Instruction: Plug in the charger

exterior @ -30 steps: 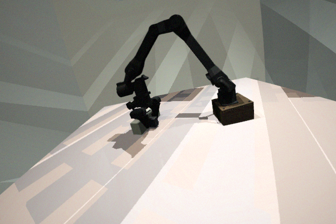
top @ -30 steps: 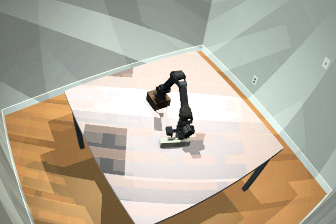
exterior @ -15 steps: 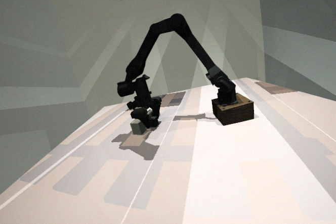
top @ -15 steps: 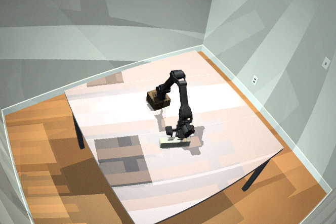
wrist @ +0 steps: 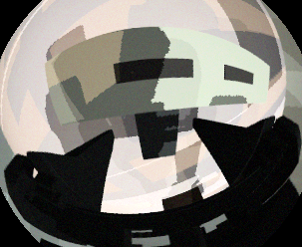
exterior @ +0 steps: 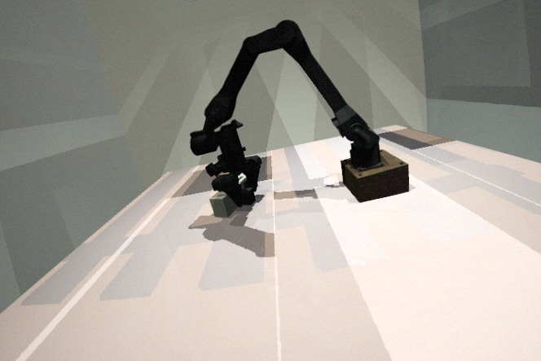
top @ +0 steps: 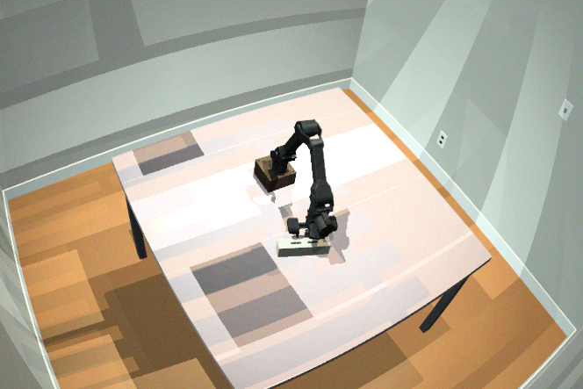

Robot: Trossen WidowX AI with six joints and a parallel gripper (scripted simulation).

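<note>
The black charger is 2 cm ahead of my gripper tip, 1 cm to the right of it and 1 cm above it.
</note>
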